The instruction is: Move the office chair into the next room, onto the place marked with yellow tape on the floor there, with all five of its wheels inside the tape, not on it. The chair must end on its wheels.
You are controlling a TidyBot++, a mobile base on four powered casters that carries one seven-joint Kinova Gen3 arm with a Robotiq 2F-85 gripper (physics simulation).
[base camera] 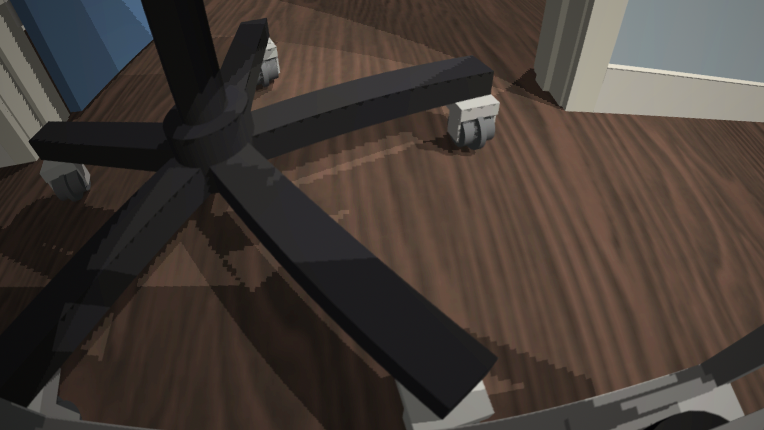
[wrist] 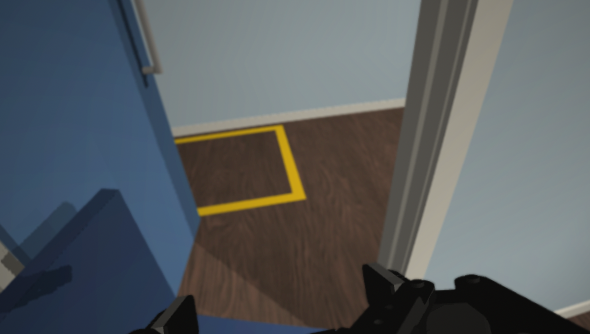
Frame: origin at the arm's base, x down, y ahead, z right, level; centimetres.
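Seen in the pictures: gripper, fingertip midpoint: (wrist: 282,299).
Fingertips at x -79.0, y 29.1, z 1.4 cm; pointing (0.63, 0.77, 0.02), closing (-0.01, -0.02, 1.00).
A point is followed by its place in that frame.
The office chair (base camera: 342,256) {x 29.0, y 27.9, z -1.4 cm} (wrist: 95,255) {x -52.3, y 59.3, z -30.2 cm} stands upright in the doorway area. In the base camera view its black five-armed base and post show, with wheels on the floor; the two nearest wheels are partly hidden. In the wrist view its dark blue backrest is at lower left and a strip of blue seat (wrist: 250,326) {x -7.3, y 64.7, z -8.4 cm} shows at the bottom edge. My gripper (wrist: 282,299) {x -79.0, y 29.1, z 1.4 cm} is open, its fingers apart above the seat's far edge, with nothing seen between them. The yellow tape (wrist: 290,162) {x 39.6, y 212.2, z 25.4 cm} lies on the floor beyond the doorway; its left part is hidden behind the blue door.
The blue door (wrist: 65,100) {x -65.7, y 106.1, z -49.8 cm} (base camera: 85,53) {x 29.8, y 79.8, z -54.0 cm} stands open on the left, with a pale handle (wrist: 150,40) {x -70.6, y 152.5, z -34.9 cm}. The right door frame (wrist: 430,130) {x -66.3, y 62.8, z 32.6 cm} (base camera: 580,58) {x 29.7, y 59.4, z 33.2 cm} is beside the opening. A pale blue wall (wrist: 290,55) {x -23.6, y 285.1, z 41.7 cm} stands behind the tape. My base's rim crosses the bottom of the base camera view.
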